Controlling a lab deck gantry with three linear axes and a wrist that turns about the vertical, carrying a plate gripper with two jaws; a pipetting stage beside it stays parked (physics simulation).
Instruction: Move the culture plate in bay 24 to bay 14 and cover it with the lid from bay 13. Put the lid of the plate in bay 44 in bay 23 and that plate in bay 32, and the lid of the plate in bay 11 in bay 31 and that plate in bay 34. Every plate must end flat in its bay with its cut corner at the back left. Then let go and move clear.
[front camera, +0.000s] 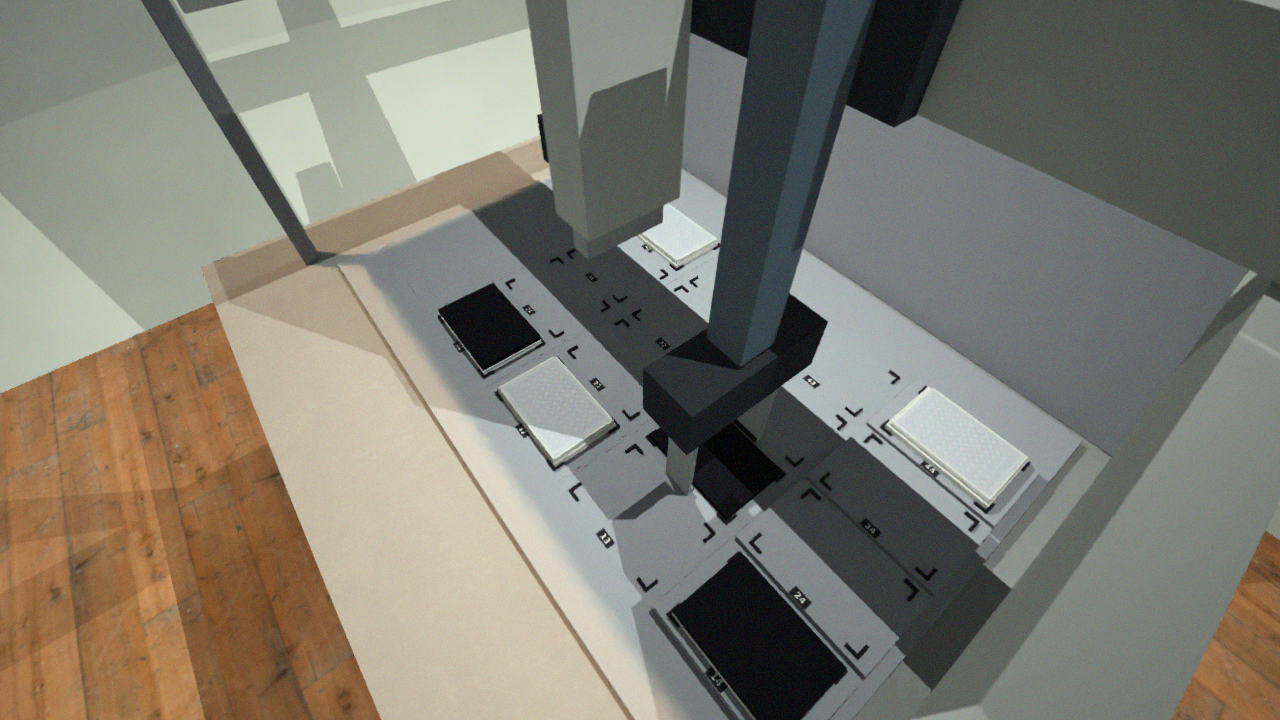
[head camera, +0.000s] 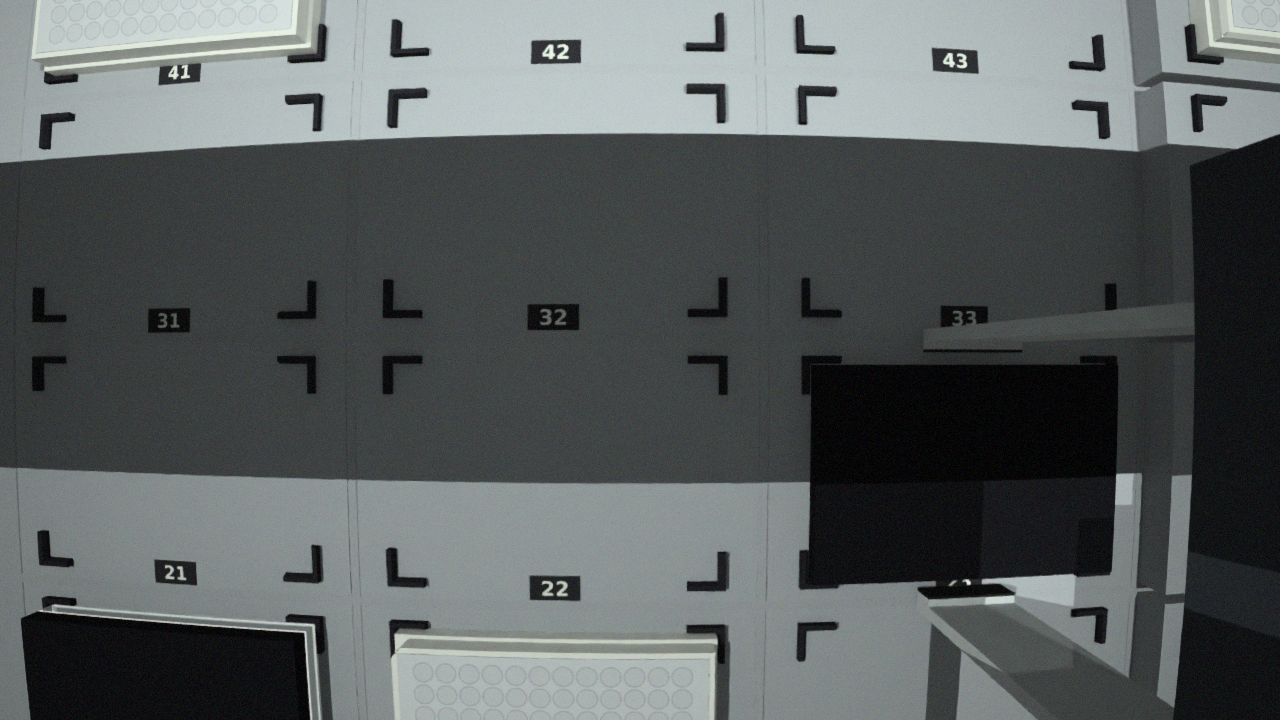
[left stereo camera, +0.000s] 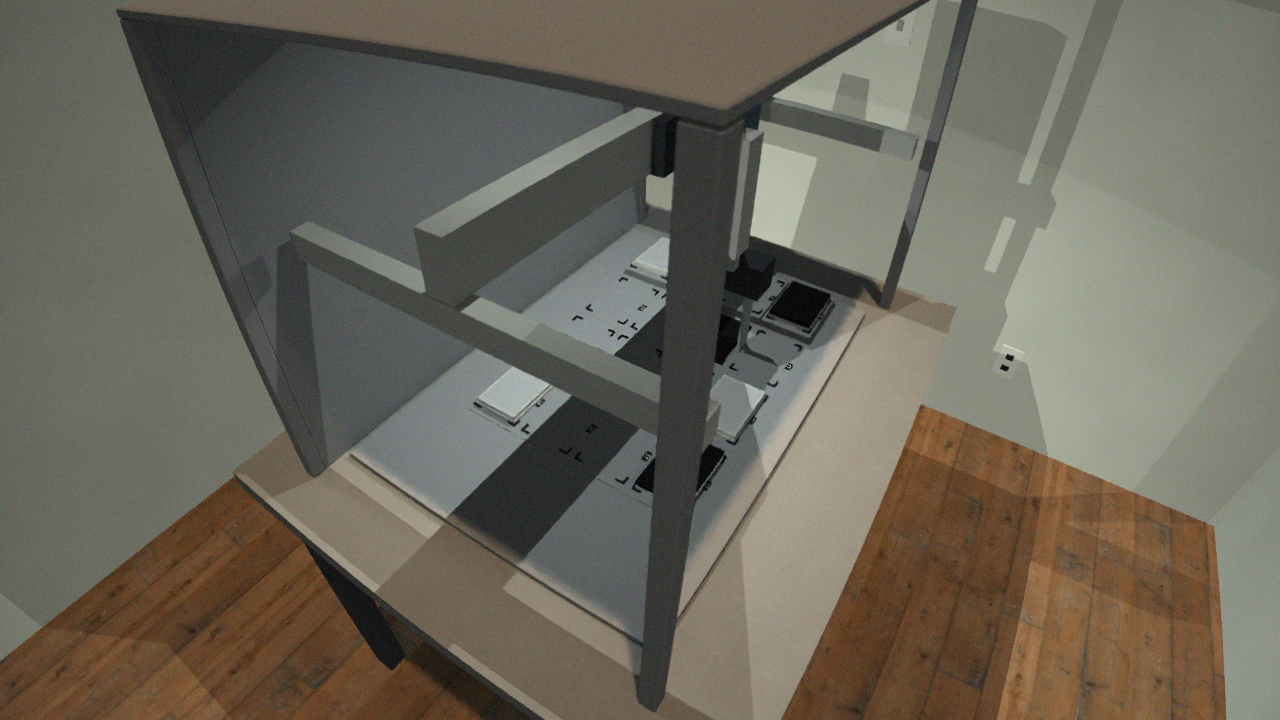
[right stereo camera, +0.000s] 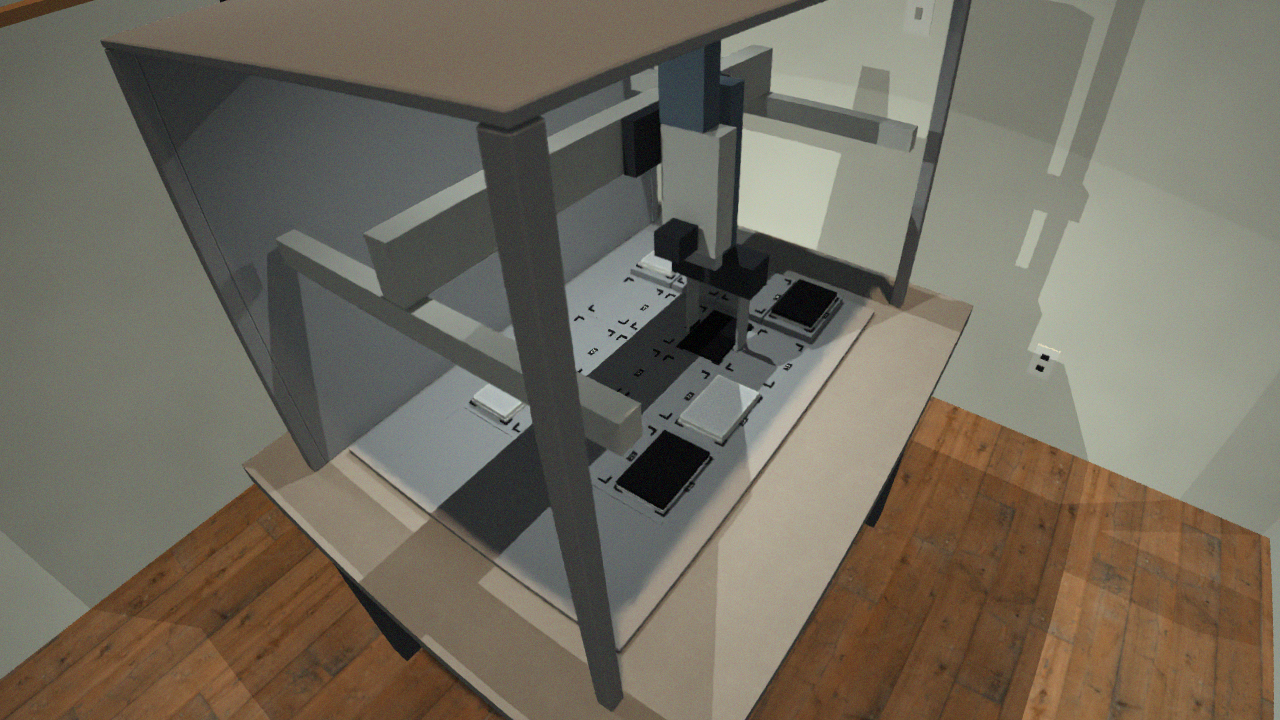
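Pixels of known places: gripper, between the fingertips: (front camera: 714, 455) (head camera: 964, 470) (right stereo camera: 715, 336); robot's base, origin of its link: (front camera: 440, 317) (right stereo camera: 663, 514).
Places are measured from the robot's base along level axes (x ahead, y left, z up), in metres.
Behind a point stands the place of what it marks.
My gripper (front camera: 718, 461) {x 0.392, y 0.150, z 0.002 m} (head camera: 968, 470) {x 0.392, y 0.150, z 0.002 m} (right stereo camera: 716, 337) {x 0.392, y 0.150, z 0.002 m} is open, low over bay 23. Its jaws stand just in front of and behind a black lid (front camera: 732, 488) {x 0.435, y 0.135, z 0.008 m} (head camera: 895, 420) {x 0.360, y 0.171, z 0.008 m} (left stereo camera: 726, 342) {x 0.380, y 0.122, z 0.008 m}, with narrow gaps in the head view. The lid appears flat inside bay 23's corner marks. The uncovered white plate (front camera: 962, 443) {x 0.562, y 0.362, z 0.029 m} (head camera: 1257, 16) {x 0.510, y 0.332, z 0.029 m} (right stereo camera: 657, 262) {x 0.509, y 0.367, z 0.029 m} sits in bay 44. The plate with a black lid (front camera: 490, 326) {x 0.073, y 0.042, z 0.017 m} (head camera: 161, 671) {x 0.068, y 0.068, z 0.016 m} (right stereo camera: 664, 468) {x 0.061, y 0.040, z 0.017 m} sits in bay 11. The black-covered culture plate (front camera: 756, 635) {x 0.554, y 0.044, z 0.031 m} (left stereo camera: 801, 302) {x 0.555, y 0.041, z 0.031 m} (right stereo camera: 803, 302) {x 0.548, y 0.043, z 0.031 m} sits in bay 14. Cut corners are too small to tell.
White plates stand in bay 12 (front camera: 556, 407) {x 0.234, y 0.042, z 0.014 m} (head camera: 554, 685) {x 0.229, y 0.071, z 0.014 m} (right stereo camera: 720, 405) {x 0.226, y 0.041, z 0.014 m} and bay 41 (front camera: 677, 234) {x 0.080, y 0.364, z 0.014 m} (head camera: 170, 26) {x 0.070, y 0.331, z 0.014 m} (right stereo camera: 496, 400) {x 0.021, y 0.362, z 0.014 m}. Bays 13, 24, 31, 32 and 34 hold no plate. A grey pipetting stage (front camera: 617, 116) (right stereo camera: 693, 188) hangs beside the gripper column.
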